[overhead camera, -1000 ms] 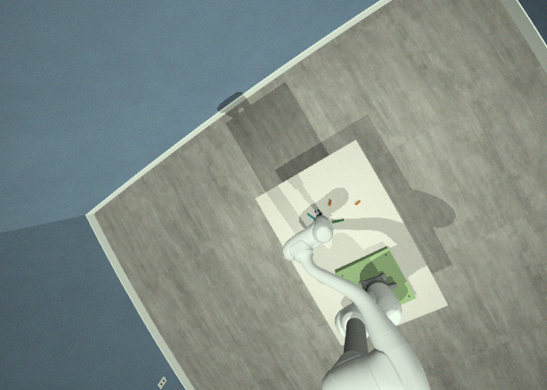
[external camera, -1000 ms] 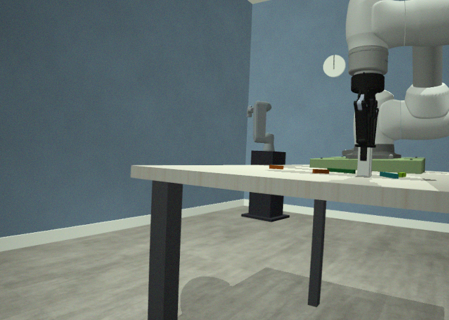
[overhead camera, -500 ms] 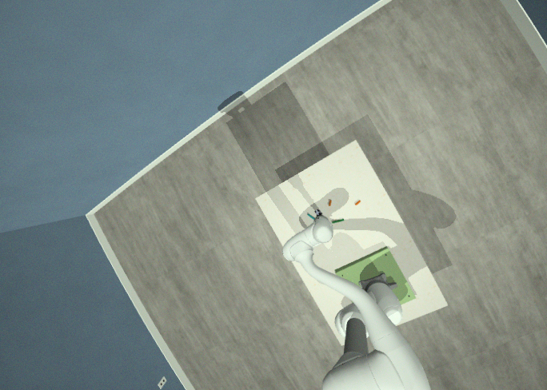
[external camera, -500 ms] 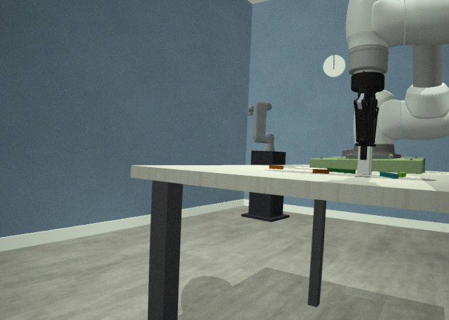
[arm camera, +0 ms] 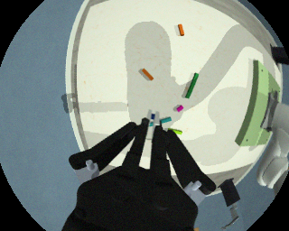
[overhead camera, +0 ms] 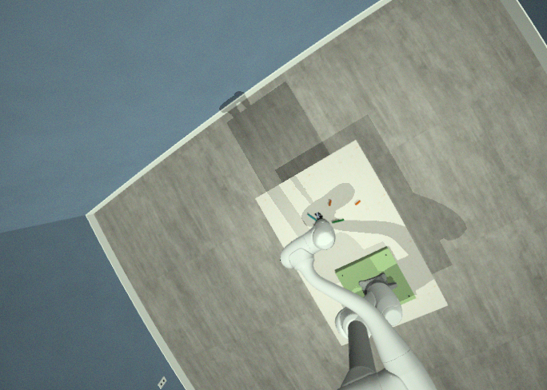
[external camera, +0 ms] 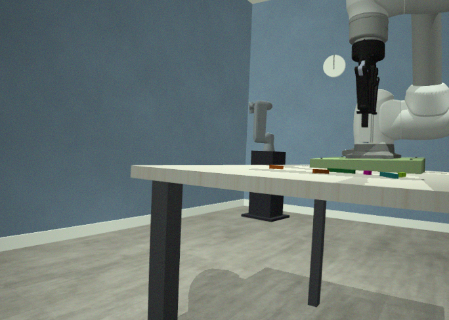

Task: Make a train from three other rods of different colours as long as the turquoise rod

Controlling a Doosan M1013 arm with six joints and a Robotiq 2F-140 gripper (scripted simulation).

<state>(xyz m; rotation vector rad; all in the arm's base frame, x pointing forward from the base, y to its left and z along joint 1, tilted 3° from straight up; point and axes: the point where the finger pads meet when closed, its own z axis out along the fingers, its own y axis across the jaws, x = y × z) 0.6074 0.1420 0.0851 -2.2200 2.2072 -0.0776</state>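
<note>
My hand is 10 cm past the green rod, 9 cm to the left of it and 11 cm above it. From my hand the other things lie so: small blue rod 3 cm below; magenta rod 8 cm behind, 2 cm to the right, 11 cm below; turquoise rod 2 cm behind, 5 cm to the left, 11 cm below.
</note>
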